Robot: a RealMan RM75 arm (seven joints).
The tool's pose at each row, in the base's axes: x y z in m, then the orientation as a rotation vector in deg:
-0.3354 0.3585 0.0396 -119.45 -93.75 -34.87
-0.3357 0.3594 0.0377 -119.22 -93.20 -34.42
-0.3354 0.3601 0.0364 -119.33 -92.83 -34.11
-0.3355 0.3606 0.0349 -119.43 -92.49 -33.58
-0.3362 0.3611 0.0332 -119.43 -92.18 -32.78
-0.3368 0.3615 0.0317 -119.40 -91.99 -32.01
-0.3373 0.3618 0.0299 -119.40 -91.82 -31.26
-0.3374 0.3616 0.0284 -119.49 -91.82 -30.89
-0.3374 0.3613 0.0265 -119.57 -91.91 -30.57
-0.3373 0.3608 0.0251 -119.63 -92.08 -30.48
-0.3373 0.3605 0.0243 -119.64 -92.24 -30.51
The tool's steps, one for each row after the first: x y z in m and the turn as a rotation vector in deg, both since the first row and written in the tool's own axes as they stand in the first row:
-0.0004 -0.0004 0.0020 0.53 0.19 0.38
-0.0006 -0.0002 0.0035 0.72 0.16 0.72
-0.0011 -0.0003 0.0050 1.04 0.03 1.07
-0.0018 -0.0010 0.0066 1.56 -0.17 1.43
-0.0025 -0.0016 0.0081 2.06 -0.41 1.69
-0.0034 -0.0020 0.0097 2.52 -0.66 1.95
-0.0044 -0.0020 0.0108 2.67 -0.87 2.05
-0.0057 -0.0018 0.0121 2.77 -1.10 2.07
-0.0069 -0.0015 0.0130 2.74 -1.25 1.99
-0.0076 -0.0014 0.0135 2.68 -1.31 1.88

